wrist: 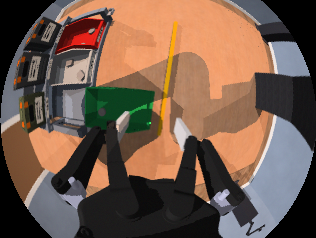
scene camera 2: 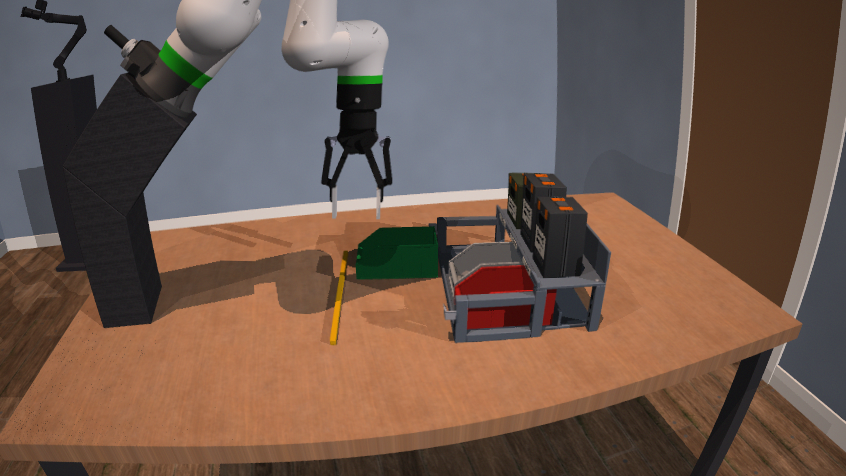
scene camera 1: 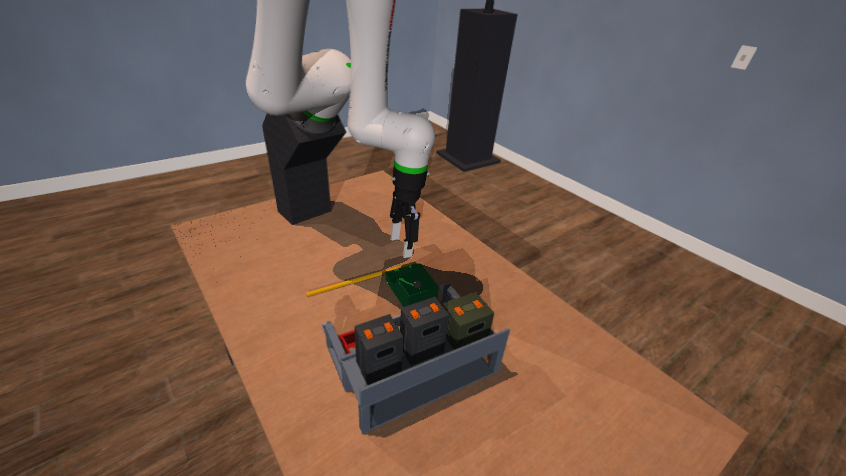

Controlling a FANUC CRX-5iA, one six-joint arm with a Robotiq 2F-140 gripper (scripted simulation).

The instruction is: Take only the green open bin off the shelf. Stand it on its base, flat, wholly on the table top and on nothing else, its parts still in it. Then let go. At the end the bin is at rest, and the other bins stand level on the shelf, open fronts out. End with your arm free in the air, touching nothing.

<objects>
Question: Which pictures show the gripper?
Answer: The wrist view, scene camera 2 and scene camera 1: all of them.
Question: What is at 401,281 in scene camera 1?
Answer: A green open bin.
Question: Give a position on a green open bin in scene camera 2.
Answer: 403,252
</objects>
